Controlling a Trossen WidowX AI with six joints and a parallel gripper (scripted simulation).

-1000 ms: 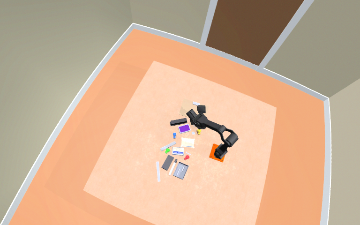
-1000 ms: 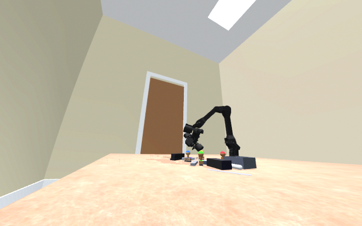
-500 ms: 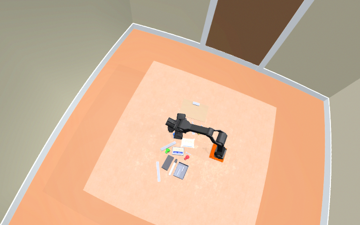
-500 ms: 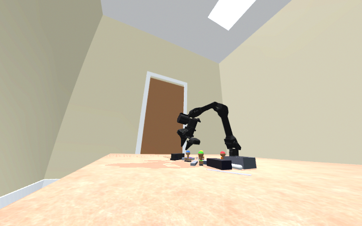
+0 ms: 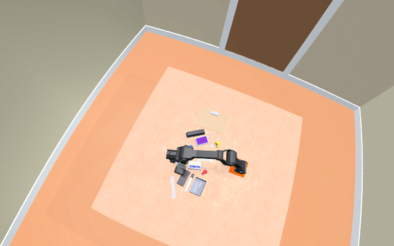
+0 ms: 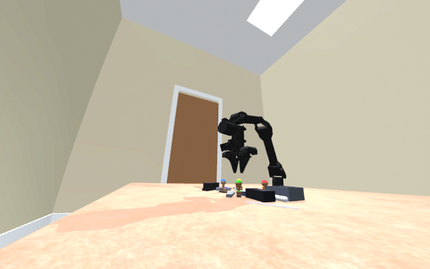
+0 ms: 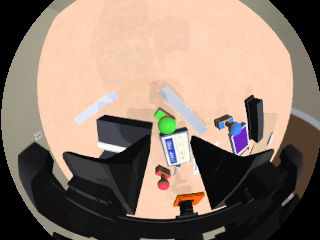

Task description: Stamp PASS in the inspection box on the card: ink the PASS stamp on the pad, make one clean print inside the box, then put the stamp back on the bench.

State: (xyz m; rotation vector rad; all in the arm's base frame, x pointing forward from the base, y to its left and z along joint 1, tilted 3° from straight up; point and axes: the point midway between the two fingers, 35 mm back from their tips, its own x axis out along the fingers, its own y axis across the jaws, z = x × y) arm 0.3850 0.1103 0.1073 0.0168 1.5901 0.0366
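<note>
My gripper tip is 70 mm above the green-knobbed stamp. From my gripper tip the other things lie so: grey bar 10 mm ahead, 40 mm to the right, 90 mm below; then dark block 30 mm behind, 80 mm to the left, 80 mm below; then blue-white box 70 mm behind, 30 mm to the right, 80 mm below.
</note>
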